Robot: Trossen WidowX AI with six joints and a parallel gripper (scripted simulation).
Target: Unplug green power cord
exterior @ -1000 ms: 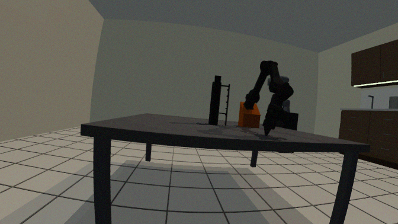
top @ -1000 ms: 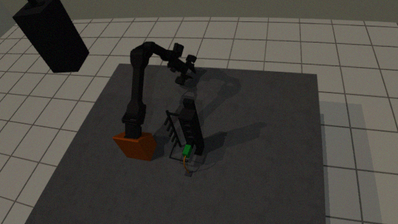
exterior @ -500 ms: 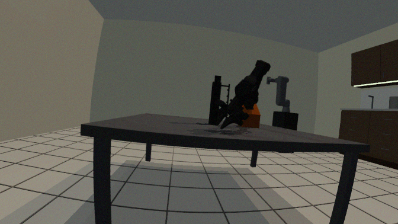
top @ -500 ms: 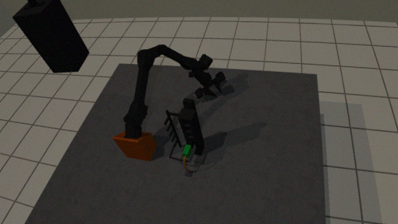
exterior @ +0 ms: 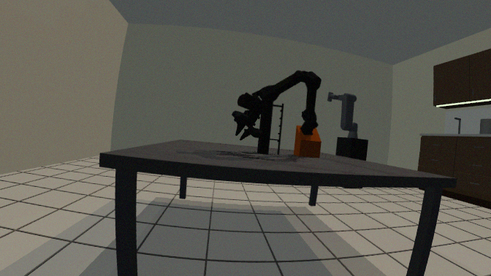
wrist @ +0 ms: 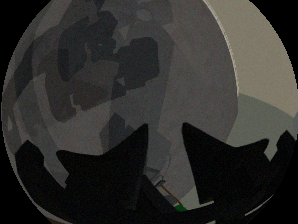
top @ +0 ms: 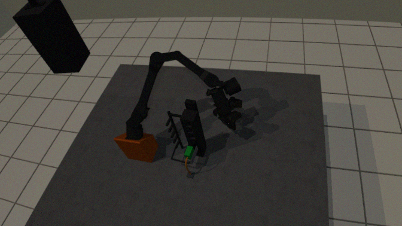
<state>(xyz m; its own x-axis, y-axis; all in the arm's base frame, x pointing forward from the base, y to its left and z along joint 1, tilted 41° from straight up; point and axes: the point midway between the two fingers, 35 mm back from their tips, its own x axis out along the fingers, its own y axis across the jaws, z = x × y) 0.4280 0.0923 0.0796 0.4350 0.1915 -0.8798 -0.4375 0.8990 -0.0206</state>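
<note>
Right now my gripper tip is 18 cm past the green plug, 14 cm to the left of it and 6 cm below it.
</note>
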